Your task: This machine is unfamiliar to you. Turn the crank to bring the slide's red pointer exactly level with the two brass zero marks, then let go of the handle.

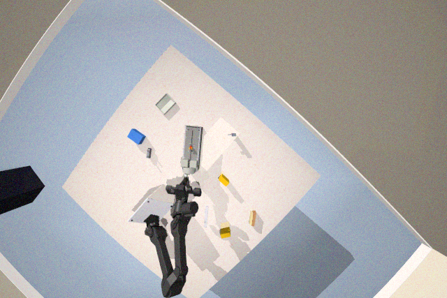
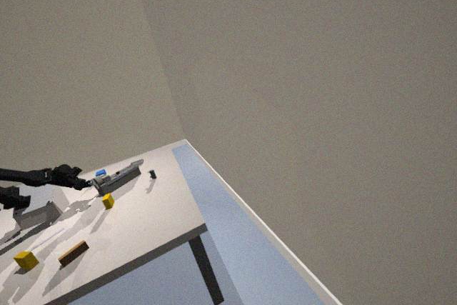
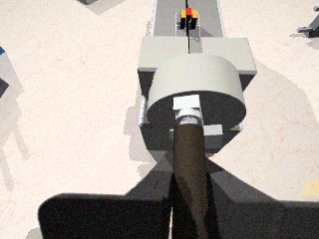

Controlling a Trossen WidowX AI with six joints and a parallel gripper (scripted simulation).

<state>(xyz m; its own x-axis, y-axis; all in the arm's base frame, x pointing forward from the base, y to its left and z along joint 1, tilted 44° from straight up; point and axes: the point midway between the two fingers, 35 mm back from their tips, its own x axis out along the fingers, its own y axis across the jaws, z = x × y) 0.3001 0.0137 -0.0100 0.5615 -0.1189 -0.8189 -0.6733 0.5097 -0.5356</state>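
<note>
My gripper tip is now 2 cm below the crank. Also, from my gripper tip: blue block: 9 cm behind, 40 cm to the left, 7 cm below; dark brown crank handle: 1 cm behind, 1 cm to the right, 3 cm above; red pointer: 14 cm ahead, 11 cm to the left, 1 cm below.
</note>
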